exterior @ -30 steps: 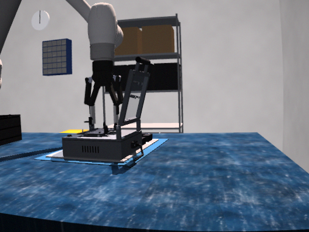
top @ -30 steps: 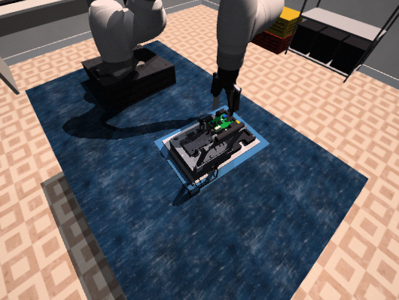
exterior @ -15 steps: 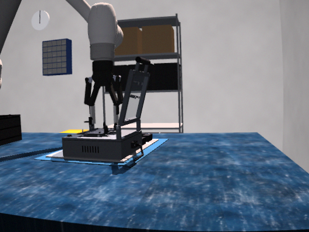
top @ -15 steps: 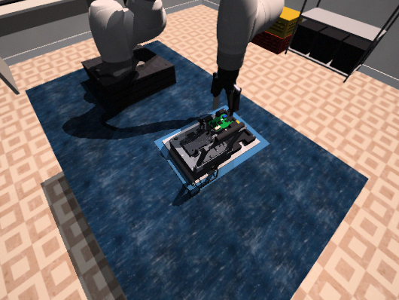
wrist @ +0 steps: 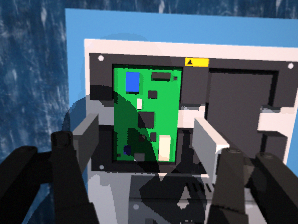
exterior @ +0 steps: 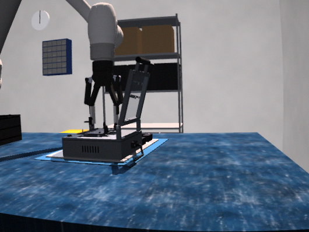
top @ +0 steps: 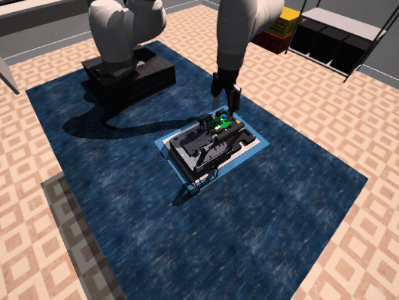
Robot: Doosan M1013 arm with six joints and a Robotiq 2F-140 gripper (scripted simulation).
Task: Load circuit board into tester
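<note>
Right now the green circuit board is 70 mm below my hand. Also, from my hand: latch hook: 40 mm behind, 110 mm to the right, 10 mm below; then tester lid: 120 mm ahead, 220 mm to the right, 90 mm above; then tester plate: 10 mm ahead, 180 mm to the right, 20 mm below.
</note>
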